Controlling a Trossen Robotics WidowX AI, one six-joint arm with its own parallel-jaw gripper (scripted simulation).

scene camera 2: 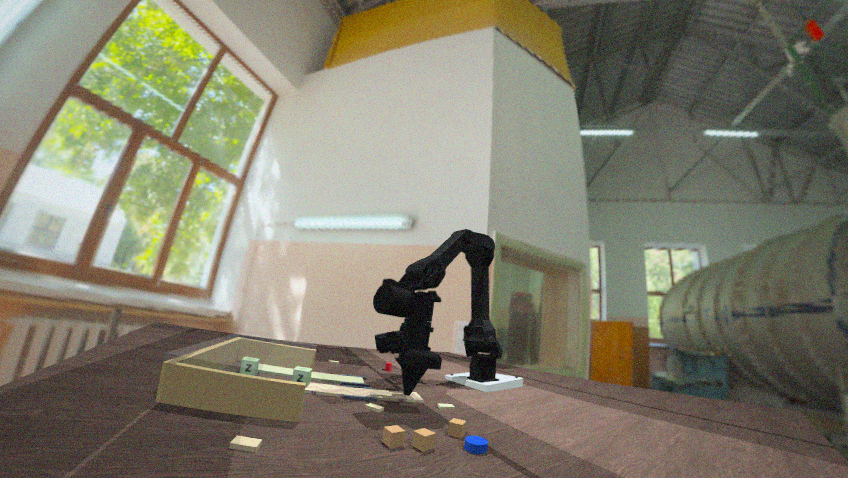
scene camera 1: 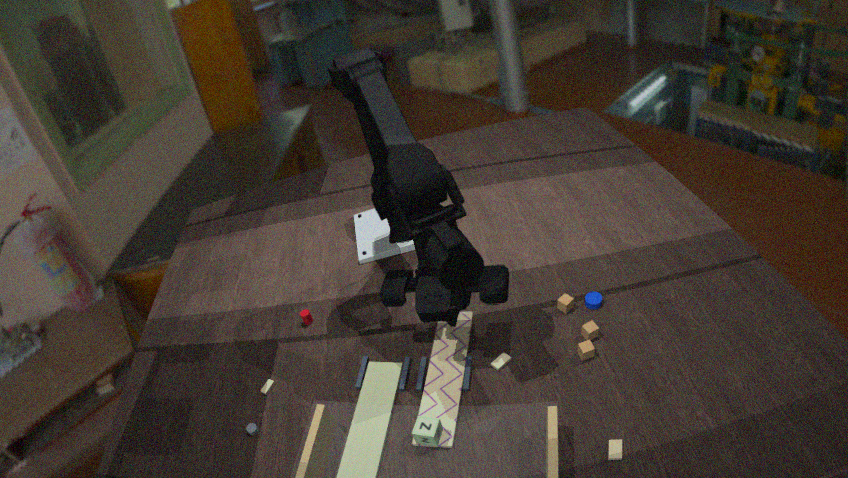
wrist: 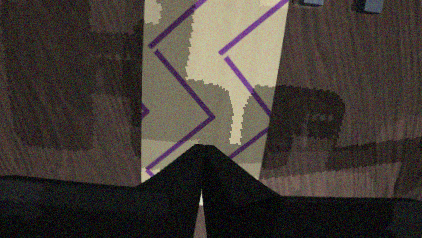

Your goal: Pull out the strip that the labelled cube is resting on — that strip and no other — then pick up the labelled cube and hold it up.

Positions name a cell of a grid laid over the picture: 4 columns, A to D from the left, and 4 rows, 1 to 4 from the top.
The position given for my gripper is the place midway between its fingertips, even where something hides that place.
My gripper shows in scene camera 2 (B4), in scene camera 1 (C3) and in the wrist view (B3).
